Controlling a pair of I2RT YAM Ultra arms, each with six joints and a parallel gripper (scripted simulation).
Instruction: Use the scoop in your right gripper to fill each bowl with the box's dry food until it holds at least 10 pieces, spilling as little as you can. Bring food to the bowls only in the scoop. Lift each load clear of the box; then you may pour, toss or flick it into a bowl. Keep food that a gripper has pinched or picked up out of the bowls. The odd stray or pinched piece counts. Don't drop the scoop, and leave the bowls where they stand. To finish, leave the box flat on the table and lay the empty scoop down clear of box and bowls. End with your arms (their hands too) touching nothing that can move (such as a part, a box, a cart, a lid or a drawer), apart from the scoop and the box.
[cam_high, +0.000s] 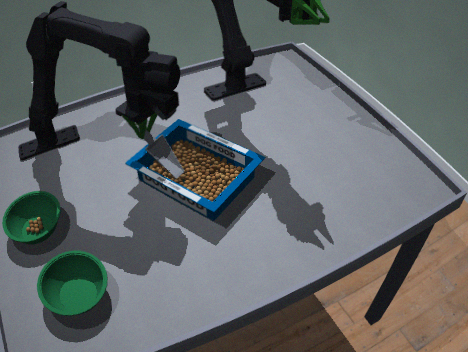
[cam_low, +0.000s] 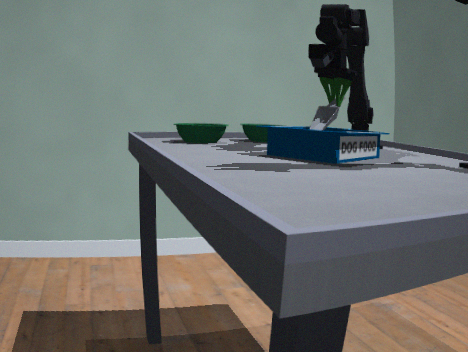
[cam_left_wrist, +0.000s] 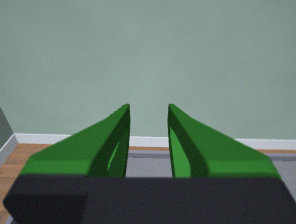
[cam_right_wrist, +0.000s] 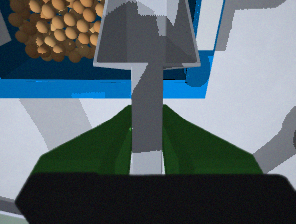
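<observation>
Right now my right hand is 3 cm short of the grey scoop, 2 cm to the right of it and 3 cm above it. Also, from my right hand: box: 7 cm ahead, 10 cm to the left, 8 cm below.
</observation>
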